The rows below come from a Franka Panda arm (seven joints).
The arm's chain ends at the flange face. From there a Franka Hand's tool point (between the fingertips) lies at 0.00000 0.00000 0.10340 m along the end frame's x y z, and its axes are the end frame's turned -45 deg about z.
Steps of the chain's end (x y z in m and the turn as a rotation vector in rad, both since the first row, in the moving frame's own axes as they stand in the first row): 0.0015 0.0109 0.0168 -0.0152 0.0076 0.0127; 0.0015 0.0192 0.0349 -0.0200 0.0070 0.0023; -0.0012 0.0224 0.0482 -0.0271 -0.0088 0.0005; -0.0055 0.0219 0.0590 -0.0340 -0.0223 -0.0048; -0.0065 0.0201 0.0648 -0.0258 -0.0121 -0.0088; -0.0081 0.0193 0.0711 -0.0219 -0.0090 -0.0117; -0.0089 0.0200 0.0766 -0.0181 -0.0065 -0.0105; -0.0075 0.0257 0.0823 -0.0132 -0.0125 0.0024
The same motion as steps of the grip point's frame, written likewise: -0.0072 0.0104 0.0168 -0.0161 -0.0054 0.0127; -0.0135 0.0166 0.0349 -0.0191 -0.0092 0.0023; -0.0193 0.0163 0.0482 -0.0129 -0.0254 0.0005; -0.0235 0.0125 0.0589 -0.0083 -0.0398 -0.0048; -0.0216 0.0106 0.0648 -0.0097 -0.0268 -0.0088; -0.0216 0.0089 0.0711 -0.0091 -0.0218 -0.0117; -0.0222 0.0087 0.0766 -0.0082 -0.0174 -0.0105; -0.0254 0.0129 0.0823 -0.0005 -0.0182 0.0024
